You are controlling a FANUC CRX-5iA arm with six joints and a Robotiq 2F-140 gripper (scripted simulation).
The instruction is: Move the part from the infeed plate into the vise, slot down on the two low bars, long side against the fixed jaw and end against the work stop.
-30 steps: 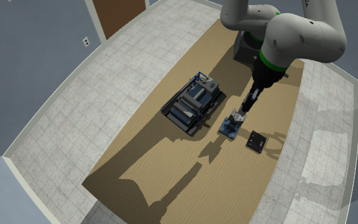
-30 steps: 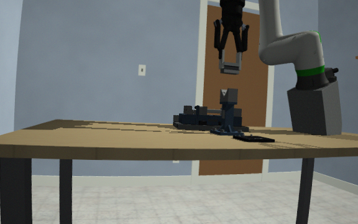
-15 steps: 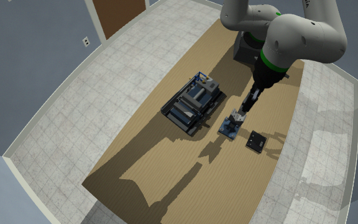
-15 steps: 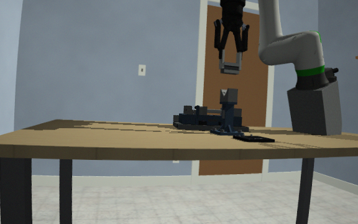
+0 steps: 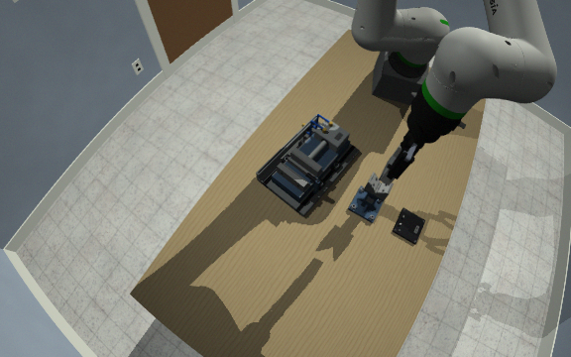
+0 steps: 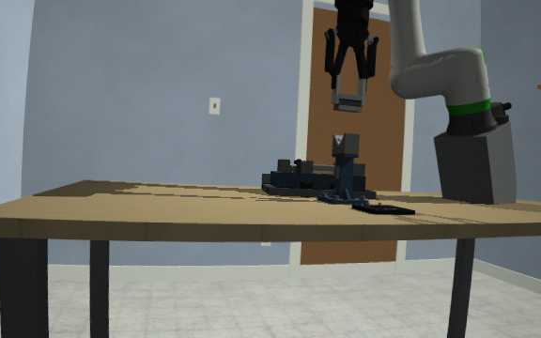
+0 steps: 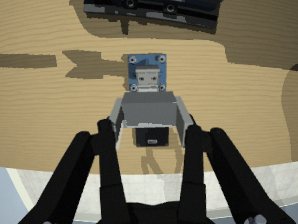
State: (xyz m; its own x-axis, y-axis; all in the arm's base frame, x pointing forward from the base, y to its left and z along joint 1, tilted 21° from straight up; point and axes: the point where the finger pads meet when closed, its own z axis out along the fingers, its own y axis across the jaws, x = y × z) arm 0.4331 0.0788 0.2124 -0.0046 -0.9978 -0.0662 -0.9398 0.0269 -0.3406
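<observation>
Right now my hand is 30 mm above the part. From my hand the other things lie so: V-block post 200 mm below; air cylinder rod 40 mm behind, 220 mm to the right, 180 mm below; work stop rod 60 mm ahead, 180 mm to the right, 170 mm below.
</observation>
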